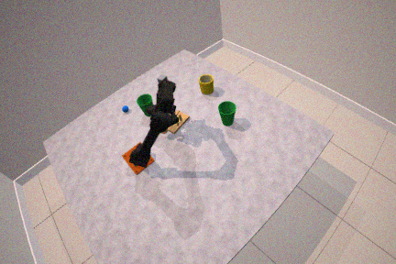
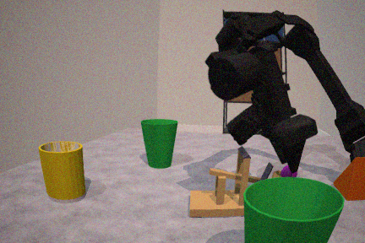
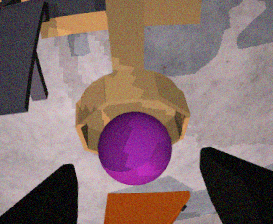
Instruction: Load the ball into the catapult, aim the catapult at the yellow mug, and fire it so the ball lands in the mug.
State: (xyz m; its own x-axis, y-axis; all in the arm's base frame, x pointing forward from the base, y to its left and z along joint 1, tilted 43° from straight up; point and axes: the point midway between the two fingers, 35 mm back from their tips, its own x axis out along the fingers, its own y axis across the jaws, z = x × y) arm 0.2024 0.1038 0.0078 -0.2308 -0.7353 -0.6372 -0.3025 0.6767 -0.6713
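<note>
My gripper tip is 10 mm above the purple ball. The rest, counted from my gripper tip: catapult upright frame 80 mm ahead, 30 mm to the left, 10 mm above; then wooden catapult 60 mm ahead, 30 mm to the left, 20 mm below; then blue ball 100 mm behind, 350 mm to the left, 50 mm below.
</note>
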